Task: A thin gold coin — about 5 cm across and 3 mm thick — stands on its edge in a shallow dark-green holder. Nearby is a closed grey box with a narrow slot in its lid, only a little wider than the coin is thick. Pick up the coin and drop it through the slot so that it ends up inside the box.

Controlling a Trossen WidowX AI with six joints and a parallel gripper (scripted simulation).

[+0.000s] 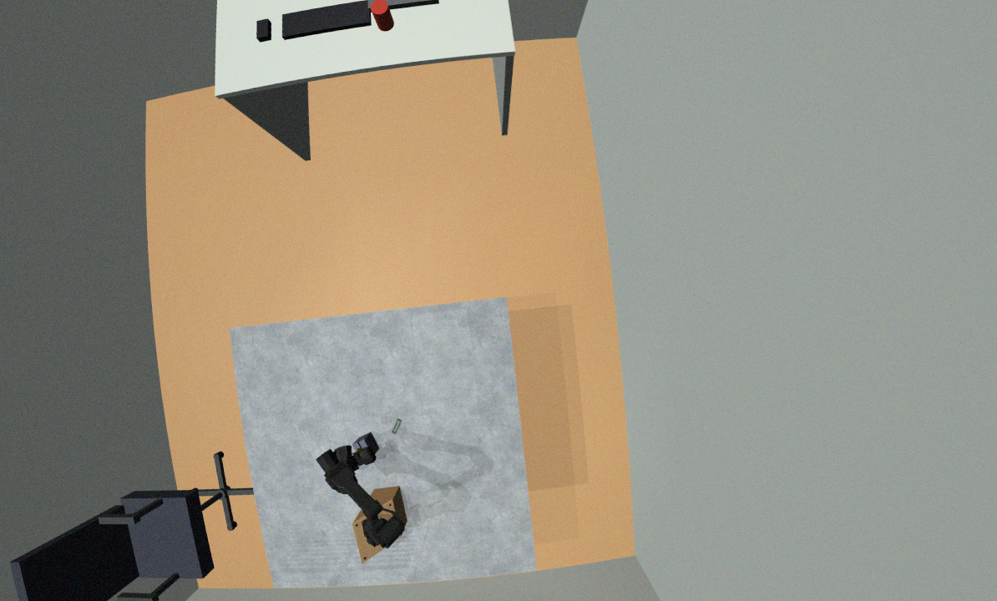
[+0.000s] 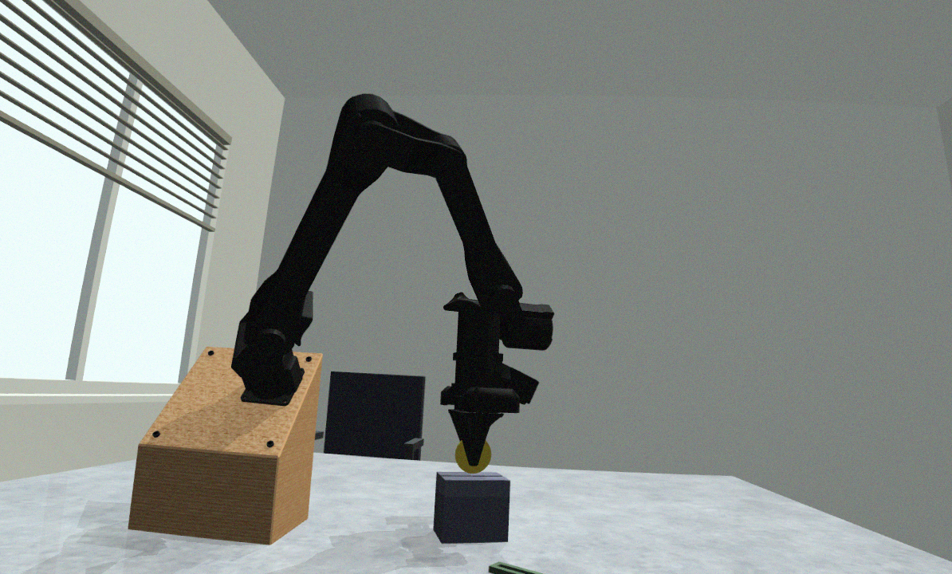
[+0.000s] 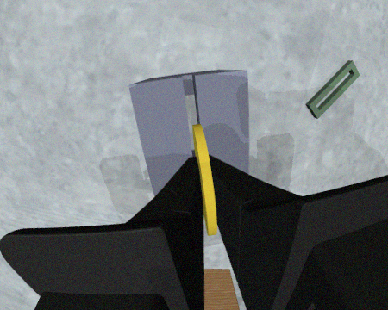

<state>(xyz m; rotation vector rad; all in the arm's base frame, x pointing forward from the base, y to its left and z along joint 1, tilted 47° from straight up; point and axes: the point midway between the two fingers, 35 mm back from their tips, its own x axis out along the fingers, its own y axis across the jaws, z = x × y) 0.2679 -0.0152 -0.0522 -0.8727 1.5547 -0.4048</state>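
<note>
Right now my gripper tip is 10 mm below the gold coin.
</note>
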